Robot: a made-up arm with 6 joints.
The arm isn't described. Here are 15 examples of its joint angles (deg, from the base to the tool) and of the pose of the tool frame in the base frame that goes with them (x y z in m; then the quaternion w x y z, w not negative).
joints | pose
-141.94 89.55 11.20 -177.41 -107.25 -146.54 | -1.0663 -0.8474 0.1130 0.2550 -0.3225 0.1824 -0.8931
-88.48 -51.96 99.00 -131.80 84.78 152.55 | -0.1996 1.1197 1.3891 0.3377 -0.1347 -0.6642 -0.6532
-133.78 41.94 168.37 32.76 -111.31 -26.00 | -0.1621 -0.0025 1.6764 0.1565 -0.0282 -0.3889 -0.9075
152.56 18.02 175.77 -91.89 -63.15 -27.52 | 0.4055 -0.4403 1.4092 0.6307 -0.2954 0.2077 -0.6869
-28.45 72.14 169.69 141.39 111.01 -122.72 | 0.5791 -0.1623 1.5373 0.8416 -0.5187 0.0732 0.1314
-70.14 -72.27 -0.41 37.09 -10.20 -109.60 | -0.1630 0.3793 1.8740 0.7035 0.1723 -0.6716 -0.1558
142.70 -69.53 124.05 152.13 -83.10 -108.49 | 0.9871 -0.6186 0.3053 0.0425 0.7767 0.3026 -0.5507
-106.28 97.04 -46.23 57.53 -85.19 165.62 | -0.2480 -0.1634 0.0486 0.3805 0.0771 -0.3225 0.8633
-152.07 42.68 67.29 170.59 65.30 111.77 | -1.1475 -0.6468 1.5526 0.0368 0.4480 -0.4782 -0.7545
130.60 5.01 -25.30 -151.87 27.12 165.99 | -0.6572 0.8423 0.9898 0.4108 -0.4784 0.0688 0.7731
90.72 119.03 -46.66 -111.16 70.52 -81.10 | 0.2019 -0.0632 0.0004 0.9675 0.0777 -0.1433 -0.1932
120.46 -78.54 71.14 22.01 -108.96 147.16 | 0.6472 -0.9406 1.1218 0.5074 -0.4605 -0.7142 0.1431
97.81 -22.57 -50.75 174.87 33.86 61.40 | -0.1116 0.7300 0.9507 0.5948 0.2994 0.7460 0.0102
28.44 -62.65 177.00 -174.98 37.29 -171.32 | -0.7504 -0.4202 0.1335 0.1595 -0.2854 0.9336 0.1468
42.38 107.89 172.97 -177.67 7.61 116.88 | 0.7152 0.6510 1.4506 0.6173 0.5651 -0.2269 0.4981
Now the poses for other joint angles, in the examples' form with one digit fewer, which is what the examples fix.
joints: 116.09 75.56 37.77 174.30 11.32 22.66
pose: -0.727 1.474 0.405 0.417 0.417 0.801 -0.105
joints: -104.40 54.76 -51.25 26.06 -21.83 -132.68
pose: -0.172 -0.520 0.097 0.386 -0.586 -0.043 0.711
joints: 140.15 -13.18 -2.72 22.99 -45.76 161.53
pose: -0.603 0.587 1.580 0.270 0.456 0.845 -0.073
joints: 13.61 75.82 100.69 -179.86 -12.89 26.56
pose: 1.474 0.357 1.516 0.180 0.923 0.035 0.339
